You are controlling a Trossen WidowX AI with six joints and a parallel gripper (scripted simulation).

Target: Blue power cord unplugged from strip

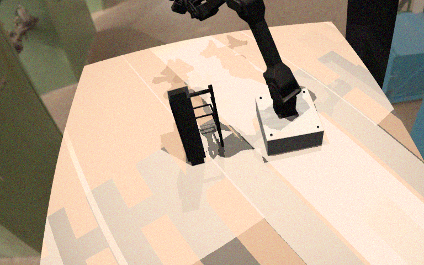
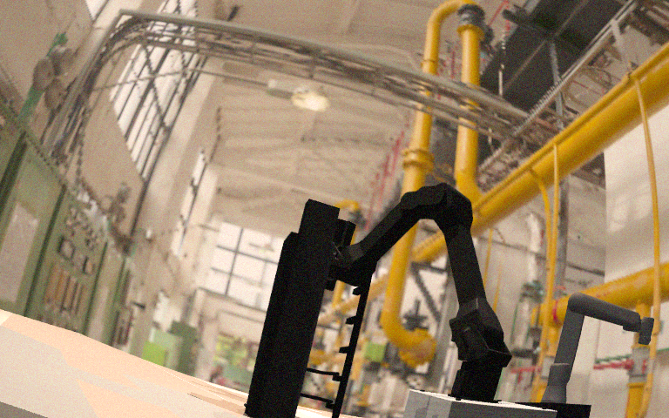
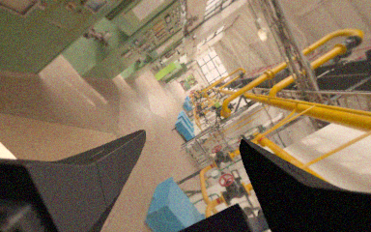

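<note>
Now: gripper tip 11 cm short of the blue plug, 51 cm to the right of it and 20 cm above it.
</note>
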